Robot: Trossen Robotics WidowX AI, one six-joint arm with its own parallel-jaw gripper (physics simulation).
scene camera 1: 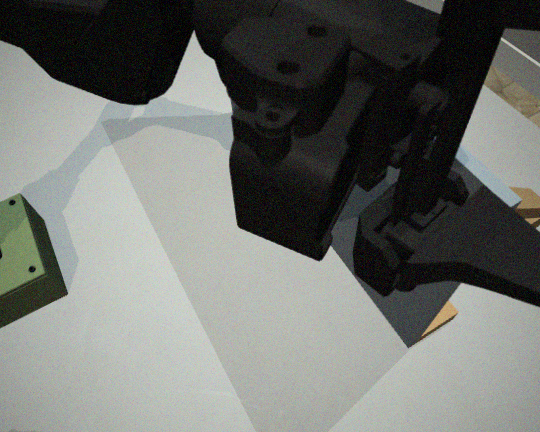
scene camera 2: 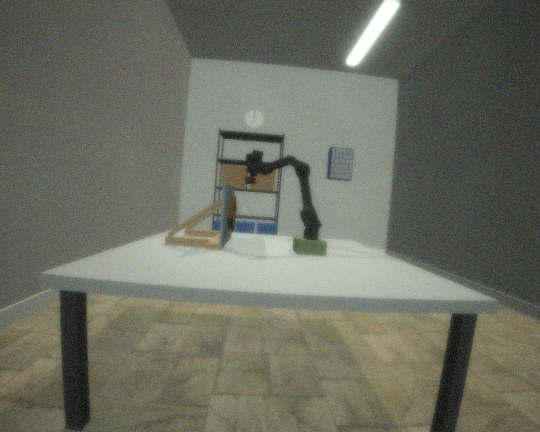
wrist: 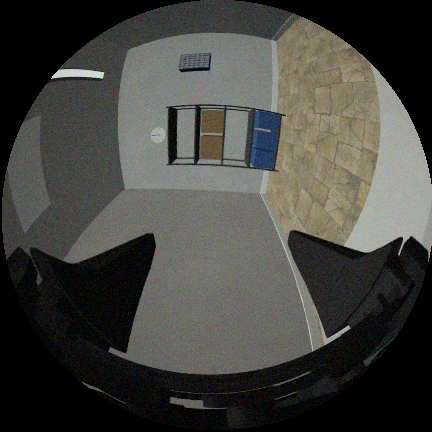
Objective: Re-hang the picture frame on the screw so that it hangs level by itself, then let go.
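Where they show: gripper, fingertip midpoint: (wrist: 223, 239); arm's base, origin of the base link: (scene camera 2: 311, 239).
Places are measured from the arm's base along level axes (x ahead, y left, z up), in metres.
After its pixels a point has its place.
Observation:
The brown picture frame (scene camera 2: 232, 212) {y -0.043, x 0.398, z 0.102 m} is on the right face of the upright grey-blue board (scene camera 1: 410, 322) {y -0.366, x 0.421, z -0.011 m} (scene camera 2: 226, 225) {y -0.063, x 0.425, z 0.033 m} in scene camera 2. It is too small and blurred there to tell whether it is level. In scene camera 1 the dark arm hides the frame and much of the board. The screw cannot be made out in any view. My black gripper (scene camera 2: 250, 175) {y -0.455, x 0.348, z 0.368 m} (wrist: 223, 239) {y -0.455, x 0.348, z 0.368 m} is open and empty, with its fingers wide apart in the wrist view. In scene camera 2 it is above the board's top and appears apart from the frame.
Wooden braces (scene camera 1: 441, 319) {y -0.378, x 0.468, z -0.043 m} (scene camera 2: 195, 242) {y 0.050, x 0.555, z -0.047 m} support the board from behind. The arm's green base block (scene camera 1: 20, 240) {y -0.019, x 0.059, z 0.001 m} (scene camera 2: 310, 246) {y 0.062, x 0.013, z -0.027 m} sits on the white table (scene camera 1: 125, 320) {y -0.161, x 0.131, z -0.068 m} (scene camera 2: 270, 285) {y 0.580, x 0.232, z -0.068 m}. A storage shelf (scene camera 2: 251, 135) (wrist: 225, 135) stands by the far wall.

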